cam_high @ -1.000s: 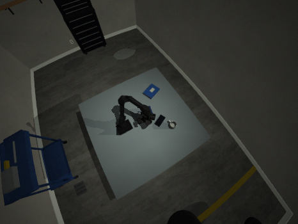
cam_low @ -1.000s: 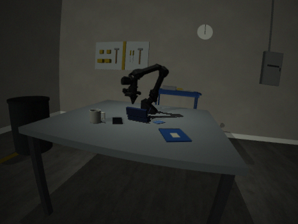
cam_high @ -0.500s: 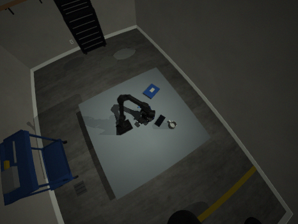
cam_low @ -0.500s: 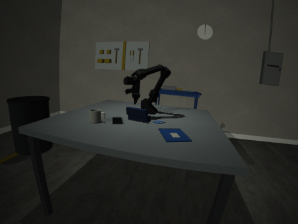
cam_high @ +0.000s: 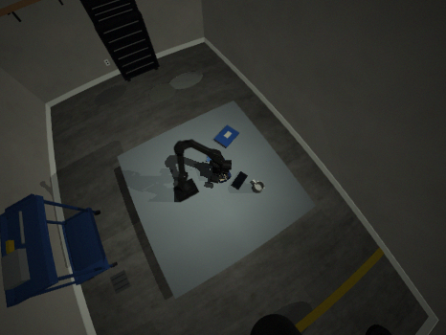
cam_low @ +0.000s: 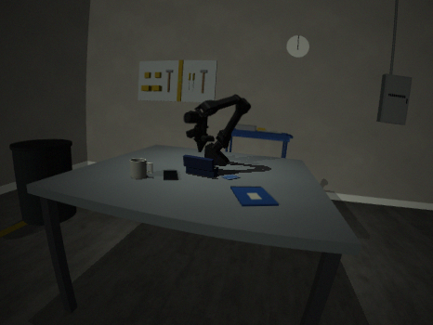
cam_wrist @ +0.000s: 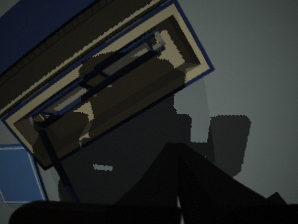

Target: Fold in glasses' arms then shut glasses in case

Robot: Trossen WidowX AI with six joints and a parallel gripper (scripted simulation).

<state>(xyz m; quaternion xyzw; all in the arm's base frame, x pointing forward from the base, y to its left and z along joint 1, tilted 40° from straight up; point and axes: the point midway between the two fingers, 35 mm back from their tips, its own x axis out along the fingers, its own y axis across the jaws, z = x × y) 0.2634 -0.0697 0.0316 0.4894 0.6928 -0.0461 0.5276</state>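
Right now my hand is 70 mm short of the blue glasses case, 20 mm to the right of it and 100 mm above it. From my hand the other things lie so: blue card (50 mm ahead, 190 mm to the left, 140 mm below); then white mug (230 mm ahead, 250 mm to the right, 110 mm below).
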